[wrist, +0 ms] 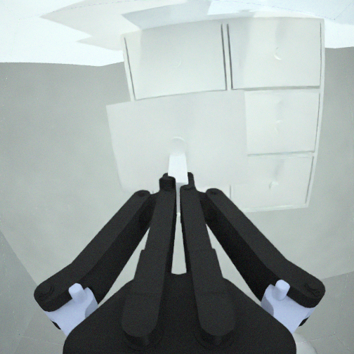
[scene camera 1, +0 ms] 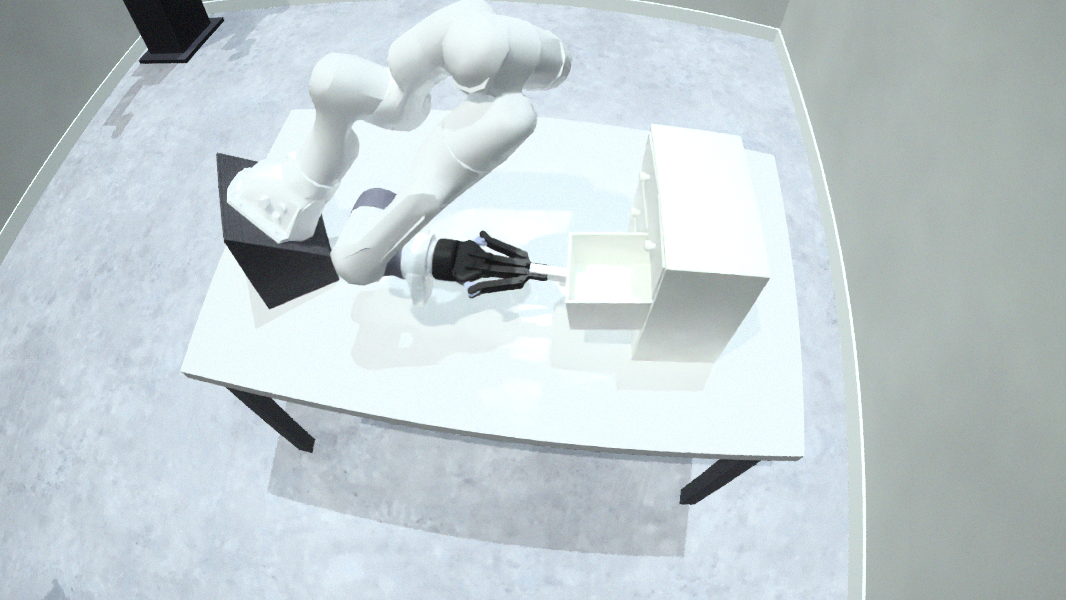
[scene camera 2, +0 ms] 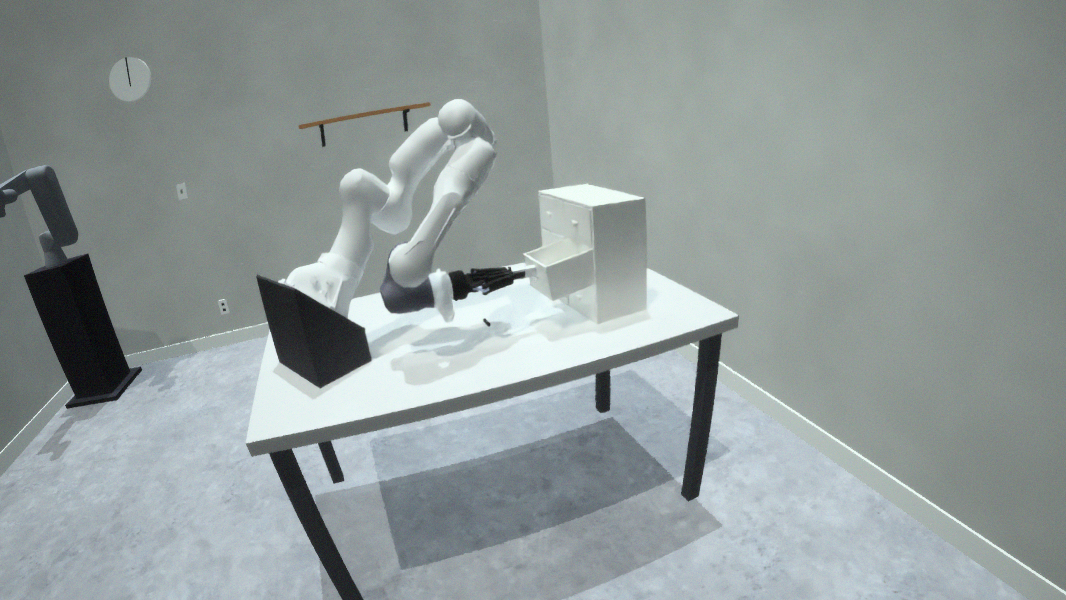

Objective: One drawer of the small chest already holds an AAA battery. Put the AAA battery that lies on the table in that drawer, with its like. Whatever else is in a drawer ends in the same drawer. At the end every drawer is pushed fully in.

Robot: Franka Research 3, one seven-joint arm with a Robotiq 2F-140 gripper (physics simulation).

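The small white chest (scene camera 1: 708,201) (scene camera 2: 622,260) stands at the right end of the table. Its middle-row drawer (scene camera 1: 607,315) (scene camera 2: 566,277) (wrist: 145,145), on the side nearer scene camera 2, is pulled out. I make out no object in the part of its inside that shows. My gripper (scene camera 1: 564,275) (scene camera 2: 531,270) (wrist: 177,164) is shut, fingertips together, level at the front of that drawer beside its round knob (wrist: 178,142). I see nothing between the fingers. The AAA battery (scene camera 2: 486,321), small and dark, lies on the table below and behind the gripper. It does not show in scene camera 1.
The other drawers, such as the lower right one in the wrist view (wrist: 272,180), look pushed in. The arm's black base block (scene camera 1: 279,260) (scene camera 2: 317,342) stands at the left end of the table (scene camera 1: 447,395) (scene camera 2: 335,402). The chest's side wall rises close beside the open drawer.
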